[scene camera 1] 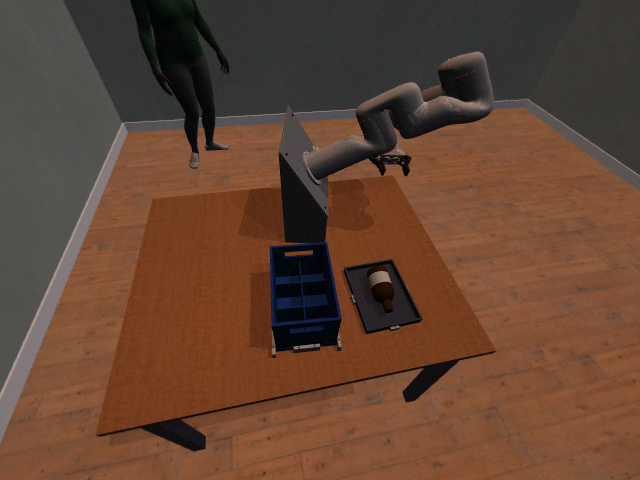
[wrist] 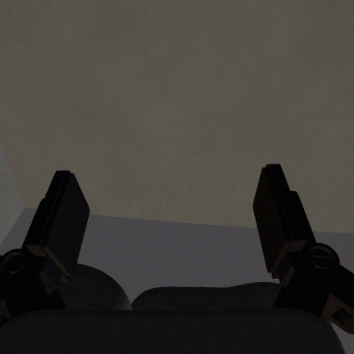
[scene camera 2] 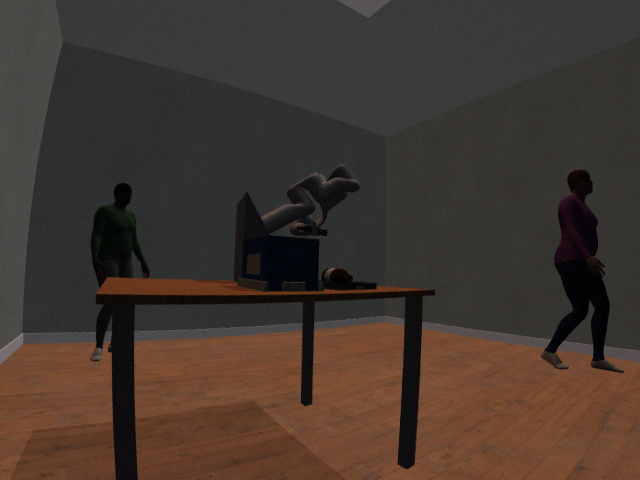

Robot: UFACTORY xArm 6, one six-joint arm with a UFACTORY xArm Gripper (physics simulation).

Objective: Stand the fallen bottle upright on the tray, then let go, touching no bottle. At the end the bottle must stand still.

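Pixels of known places: gripper, fingertip midpoint: (scene camera 1: 395, 173) (wrist: 168, 187) (scene camera 2: 319, 231); arm's base at its link origin: (scene camera 1: 311, 168) (scene camera 2: 259, 228).
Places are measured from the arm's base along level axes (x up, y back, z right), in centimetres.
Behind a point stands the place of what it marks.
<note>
A brown bottle (scene camera 1: 381, 285) @(x -18.8, y -40.2, z -19.3 cm) (scene camera 2: 337, 275) @(x -21.3, y -43.2, z -17.6 cm) with a white label lies on its side on the dark tray (scene camera 1: 368, 312) @(x -26.0, y -45.8, z -14.7 cm) (scene camera 2: 364, 285) @(x -24.8, y -51.7, z -24.5 cm). In scene camera 1 its neck points toward the table's front edge and its base toward the back of the tray. My gripper (scene camera 1: 394, 172) @(x 0.6, y -5.8, z -30.2 cm) (scene camera 2: 325, 232) @(x 0.6, y -5.8, z -30.2 cm) (wrist: 168, 187) @(x 0.6, y -5.8, z -30.2 cm) is open and empty. It hangs well above the table height, behind the tray as scene camera 1 sees it, and apart from the bottle. The wrist view shows wall and ceiling between and around the fingers; the bottle and the tray do not show there.
A blue crate (scene camera 1: 281, 335) @(x -15.3, y -55.2, z 14.2 cm) (scene camera 2: 289, 263) @(x -17.5, y -55.2, z 8.7 cm) with open compartments stands left of the tray, higher than the lying bottle, with pale brackets at its base. The arm's dark slanted mount (scene camera 1: 303, 217) @(x -12.0, y -12.7, z 4.0 cm) stands behind the crate. People in green (scene camera 1: 178, 31) (scene camera 2: 116, 227) and purple (scene camera 2: 576, 224) stand away from the table.
</note>
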